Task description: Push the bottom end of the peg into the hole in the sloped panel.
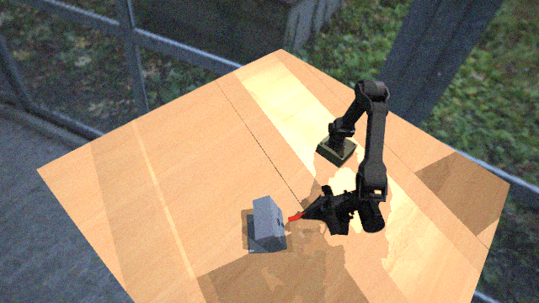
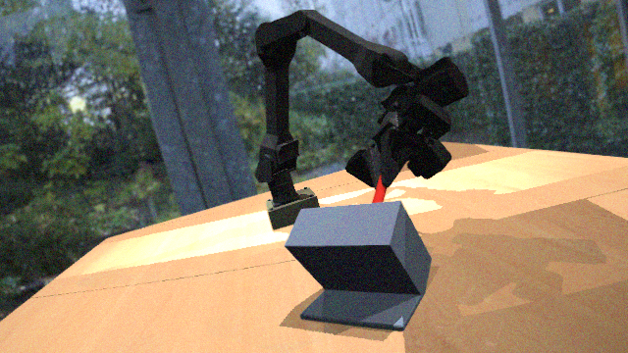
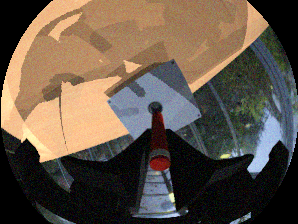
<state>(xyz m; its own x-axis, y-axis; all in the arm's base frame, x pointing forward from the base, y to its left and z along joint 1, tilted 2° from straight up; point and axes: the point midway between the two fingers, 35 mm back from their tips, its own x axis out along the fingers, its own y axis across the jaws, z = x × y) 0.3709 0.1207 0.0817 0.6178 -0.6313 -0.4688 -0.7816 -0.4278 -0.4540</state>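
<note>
The grey sloped panel block is 60 mm ahead of my gripper tip, 60 mm to the right of it and 50 mm below it. From my gripper tip the other things lie so: red peg (10 mm behind, 10 mm to the left, 10 mm above).
</note>
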